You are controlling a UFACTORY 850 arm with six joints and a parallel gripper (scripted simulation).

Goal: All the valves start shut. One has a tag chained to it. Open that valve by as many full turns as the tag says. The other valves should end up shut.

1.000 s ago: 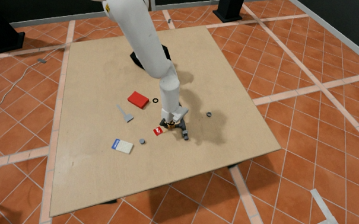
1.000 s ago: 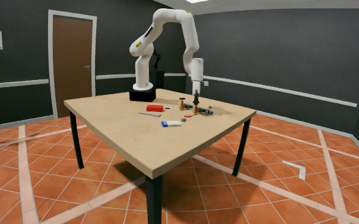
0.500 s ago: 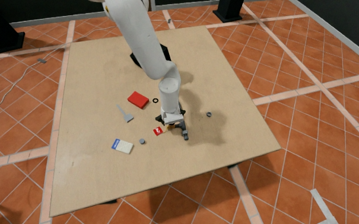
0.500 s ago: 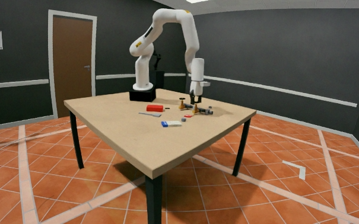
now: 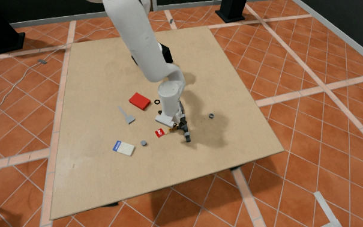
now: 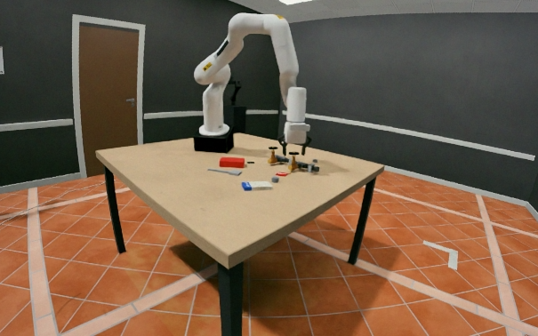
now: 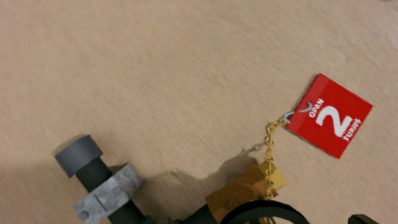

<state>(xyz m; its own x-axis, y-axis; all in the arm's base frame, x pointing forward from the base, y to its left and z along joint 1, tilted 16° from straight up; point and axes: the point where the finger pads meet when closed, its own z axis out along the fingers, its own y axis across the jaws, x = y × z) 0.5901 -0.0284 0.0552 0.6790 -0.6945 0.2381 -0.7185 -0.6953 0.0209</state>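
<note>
My gripper is now 80 mm to the left of the red tag and 90 mm above it. Round my hand: blue card 10 mm ahead, 310 mm to the right, 80 mm below; then red block 270 mm behind, 140 mm to the right, 80 mm below; then grey scraper 200 mm behind, 250 mm to the right, 80 mm below.
</note>
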